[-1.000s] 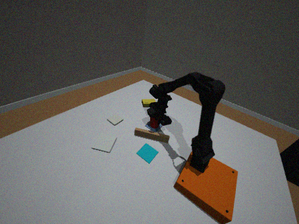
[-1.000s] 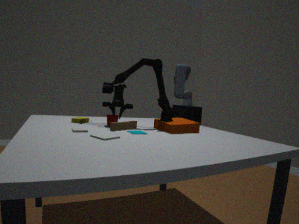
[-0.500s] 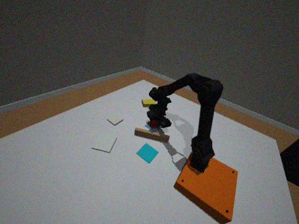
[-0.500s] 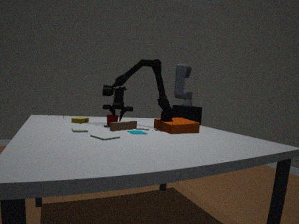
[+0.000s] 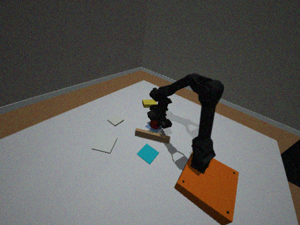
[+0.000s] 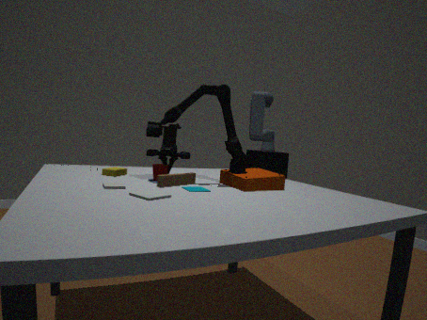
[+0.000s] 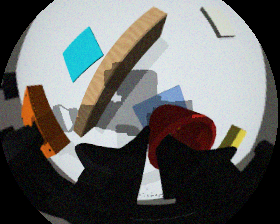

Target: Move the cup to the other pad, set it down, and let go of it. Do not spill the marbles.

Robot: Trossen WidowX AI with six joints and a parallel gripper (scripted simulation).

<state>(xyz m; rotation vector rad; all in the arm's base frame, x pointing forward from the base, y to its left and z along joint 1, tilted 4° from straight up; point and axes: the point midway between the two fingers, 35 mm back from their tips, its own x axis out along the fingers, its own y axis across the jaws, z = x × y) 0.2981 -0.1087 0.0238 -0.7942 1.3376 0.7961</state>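
Now: gripper tip 30 mm short of the blue-grey pad, 10 mm to the left of it and 50 mm above it. Also, from my gripper tip: cyan pad (60 mm behind, 180 mm to the left, 50 mm below); then red cup (30 mm ahead, 20 mm to the right); then wooden block (20 mm behind, 80 mm to the left, 20 mm below).
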